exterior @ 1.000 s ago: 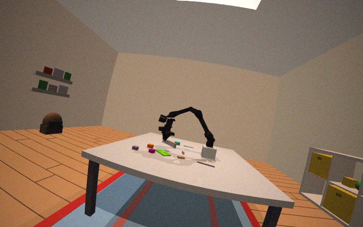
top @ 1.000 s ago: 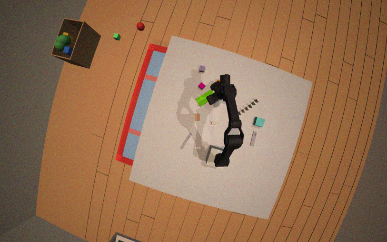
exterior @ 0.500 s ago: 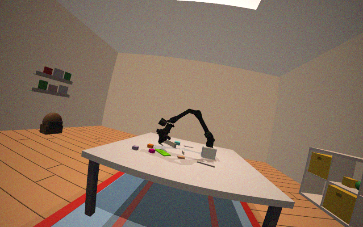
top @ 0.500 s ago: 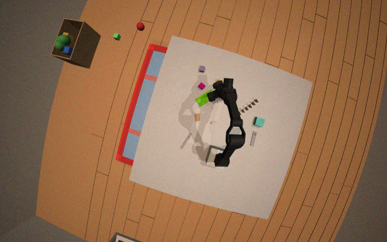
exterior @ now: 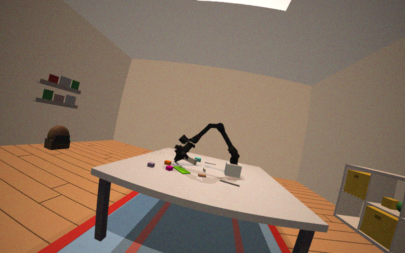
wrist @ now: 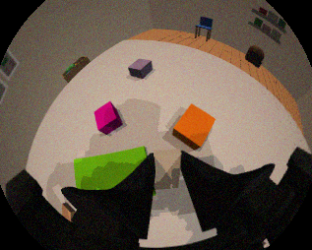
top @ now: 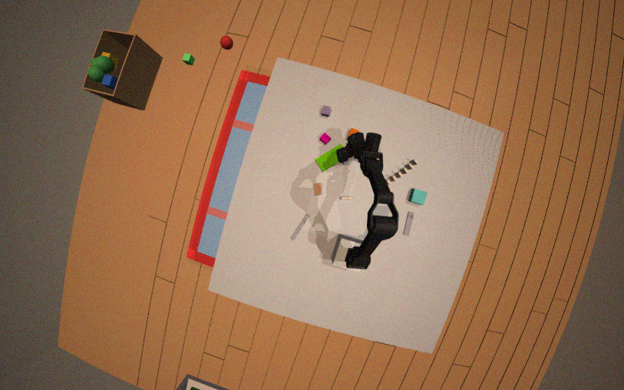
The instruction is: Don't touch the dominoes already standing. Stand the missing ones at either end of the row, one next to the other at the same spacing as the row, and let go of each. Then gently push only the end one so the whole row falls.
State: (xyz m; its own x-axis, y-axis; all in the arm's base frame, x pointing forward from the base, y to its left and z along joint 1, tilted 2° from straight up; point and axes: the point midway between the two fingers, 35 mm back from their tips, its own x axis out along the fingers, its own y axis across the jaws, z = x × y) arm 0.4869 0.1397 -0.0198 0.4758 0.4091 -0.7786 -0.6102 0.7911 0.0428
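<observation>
The orange cube lies 6 cm ahead of my gripper tip, 3 cm below it and 1 cm to the right of it. From my gripper tip the other things lie so: purple cube (15 cm to the left, 13 cm ahead, 3 cm below); magenta cube (12 cm to the left, 3 cm below); flat green slab (8 cm behind, 6 cm to the left, 4 cm below).
</observation>
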